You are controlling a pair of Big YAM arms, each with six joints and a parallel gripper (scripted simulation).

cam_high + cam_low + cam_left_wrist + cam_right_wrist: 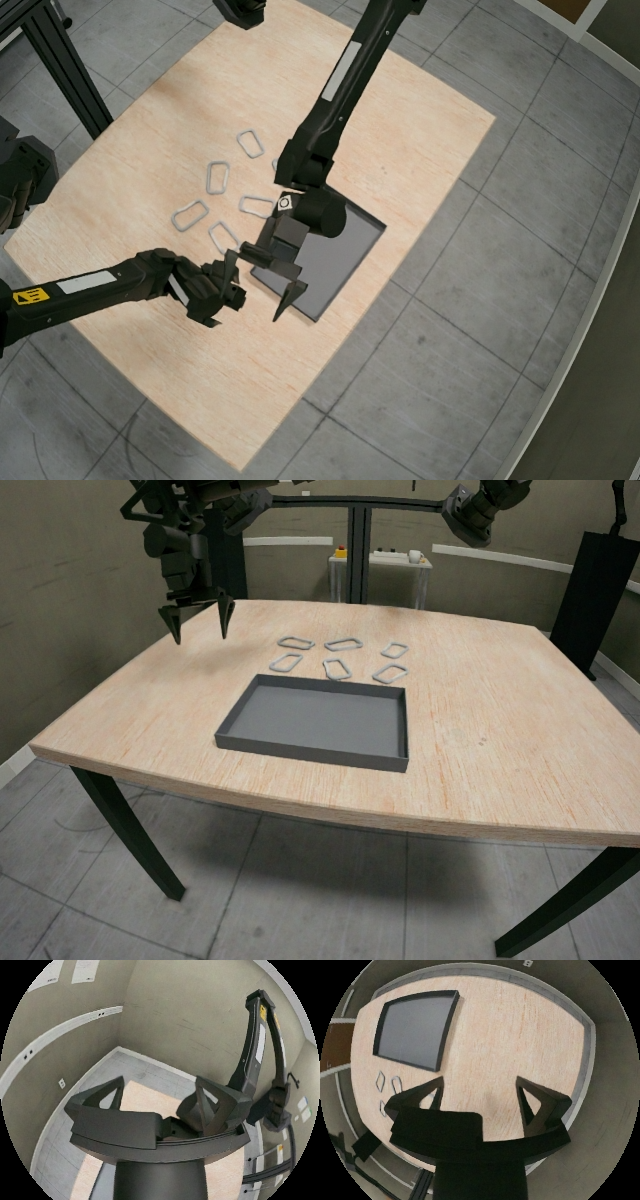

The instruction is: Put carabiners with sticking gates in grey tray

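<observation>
Right now my left hand is 360 mm above the grey tray, 250 mm to the right of it and 50 mm past it.
</observation>
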